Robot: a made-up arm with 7 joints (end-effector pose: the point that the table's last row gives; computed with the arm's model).
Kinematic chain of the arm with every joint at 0, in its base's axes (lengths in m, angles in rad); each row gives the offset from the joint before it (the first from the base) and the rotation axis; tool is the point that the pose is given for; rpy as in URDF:
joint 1: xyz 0 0 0.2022 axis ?
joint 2: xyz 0 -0.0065 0.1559 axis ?
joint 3: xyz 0 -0.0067 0.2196 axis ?
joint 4: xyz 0 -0.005 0.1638 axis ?
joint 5: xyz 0 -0.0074 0.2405 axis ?
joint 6: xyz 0 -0.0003 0.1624 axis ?
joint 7: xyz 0 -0.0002 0.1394 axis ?
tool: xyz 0 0 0 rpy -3.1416 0 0
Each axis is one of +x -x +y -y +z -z.
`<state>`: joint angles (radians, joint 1 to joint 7).
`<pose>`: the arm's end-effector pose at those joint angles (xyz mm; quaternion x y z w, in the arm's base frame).
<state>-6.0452 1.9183 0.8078 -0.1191 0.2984 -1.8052 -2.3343</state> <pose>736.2 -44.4 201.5 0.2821 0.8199 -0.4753 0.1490</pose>
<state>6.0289 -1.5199 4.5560 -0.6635 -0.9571 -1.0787 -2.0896</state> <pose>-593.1 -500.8 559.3 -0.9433 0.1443 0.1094 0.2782</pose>
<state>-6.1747 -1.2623 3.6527 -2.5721 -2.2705 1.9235 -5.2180</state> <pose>-34.7 -146.1 429.3 -0.1777 -0.0834 -0.9394 0.2812</pose>
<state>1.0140 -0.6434 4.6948 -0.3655 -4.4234 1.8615 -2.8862</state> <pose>-313.9 170.4 1010.9 -0.3606 -0.7072 -0.3844 0.4713</pose>
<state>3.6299 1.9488 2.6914 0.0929 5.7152 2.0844 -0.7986</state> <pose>-556.3 429.6 187.5 0.8887 -0.0710 -0.3485 0.2892</pose>
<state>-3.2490 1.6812 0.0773 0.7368 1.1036 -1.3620 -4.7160</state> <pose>-700.1 -152.7 25.6 -0.3644 -0.6337 -0.6747 0.1020</pose>
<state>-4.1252 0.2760 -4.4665 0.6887 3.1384 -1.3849 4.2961</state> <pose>-353.8 149.3 989.8 0.5085 0.1957 0.2014 0.8140</pose>
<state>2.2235 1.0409 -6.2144 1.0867 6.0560 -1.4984 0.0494</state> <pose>-518.2 -549.2 451.8 -0.3507 0.8813 0.0644 0.3102</pose>
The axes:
joint 1: -z
joint 2: +y
joint 3: -z
joint 4: +y
joint 5: -z
joint 6: +y
joint 7: -z

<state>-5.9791 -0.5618 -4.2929 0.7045 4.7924 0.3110 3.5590</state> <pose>-597.2 -174.2 964.5 0.3782 0.8140 0.4153 0.1483</pose>
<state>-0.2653 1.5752 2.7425 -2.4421 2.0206 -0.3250 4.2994</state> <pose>-41.1 93.0 16.6 0.0154 0.3395 0.2687 0.9013</pose>
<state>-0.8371 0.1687 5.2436 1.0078 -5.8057 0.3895 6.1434</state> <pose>-29.7 530.5 931.1 0.5328 0.5151 -0.4126 0.5297</pose>
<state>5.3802 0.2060 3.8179 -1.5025 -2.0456 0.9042 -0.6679</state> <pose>550.5 72.7 650.1 0.4395 -0.3816 -0.8124 0.0355</pose>
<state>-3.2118 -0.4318 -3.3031 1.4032 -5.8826 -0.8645 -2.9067</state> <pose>642.7 162.4 676.4 -0.0365 -0.8738 0.2627 0.4077</pose>
